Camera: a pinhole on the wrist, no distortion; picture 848 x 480 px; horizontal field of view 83.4 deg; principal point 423.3 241.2 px. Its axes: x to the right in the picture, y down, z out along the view. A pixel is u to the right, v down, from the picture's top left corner.
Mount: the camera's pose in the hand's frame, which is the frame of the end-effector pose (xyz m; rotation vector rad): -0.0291 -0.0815 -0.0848 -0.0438 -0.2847 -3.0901
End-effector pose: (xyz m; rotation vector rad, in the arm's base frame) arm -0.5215 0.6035 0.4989 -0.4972 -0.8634 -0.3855
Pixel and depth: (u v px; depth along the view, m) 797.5 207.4 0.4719
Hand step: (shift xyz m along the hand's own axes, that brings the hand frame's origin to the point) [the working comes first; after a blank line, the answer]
In the camera's frame: 0.3711 -0.0335 0.4719

-0.3895 0.0247 0.3846
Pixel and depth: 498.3 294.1 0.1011
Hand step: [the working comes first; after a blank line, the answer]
In the camera's frame: 0.0159 0.0112 0.1011

-0.0421 -0.0746 0.0171
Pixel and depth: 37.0 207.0 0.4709
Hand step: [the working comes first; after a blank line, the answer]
In the camera's frame: -0.3823 -0.0338 0.4709

0.3629 0.0515 0.3598
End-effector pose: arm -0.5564 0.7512 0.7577 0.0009 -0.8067 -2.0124
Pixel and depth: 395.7 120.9 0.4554
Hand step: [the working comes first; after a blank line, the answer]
In the camera's frame: -0.0264 -0.1151 0.4554

0.0038 0.1159 0.3410
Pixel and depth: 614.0 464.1 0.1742
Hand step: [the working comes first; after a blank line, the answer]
In the camera's frame: 0.0698 0.0816 0.1742

-0.0912 -0.1322 0.1035
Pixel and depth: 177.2 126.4 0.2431
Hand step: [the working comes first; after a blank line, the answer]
In the camera's frame: -0.1257 -0.0586 0.2431

0.1001 0.0251 0.1395
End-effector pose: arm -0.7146 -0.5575 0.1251 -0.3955 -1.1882 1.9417
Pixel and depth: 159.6 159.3 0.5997
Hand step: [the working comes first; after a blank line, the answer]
In the camera's frame: -0.3323 -0.1032 0.5997

0.3134 0.1415 0.4753
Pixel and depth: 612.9 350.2 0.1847
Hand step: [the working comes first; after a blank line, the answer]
In the camera's frame: 0.0736 0.0423 0.1847

-0.0963 -0.0918 0.1067
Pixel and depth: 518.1 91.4 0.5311
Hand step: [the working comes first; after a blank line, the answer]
In the camera's frame: 0.1058 -0.1672 0.5311

-0.1285 0.1763 0.4101
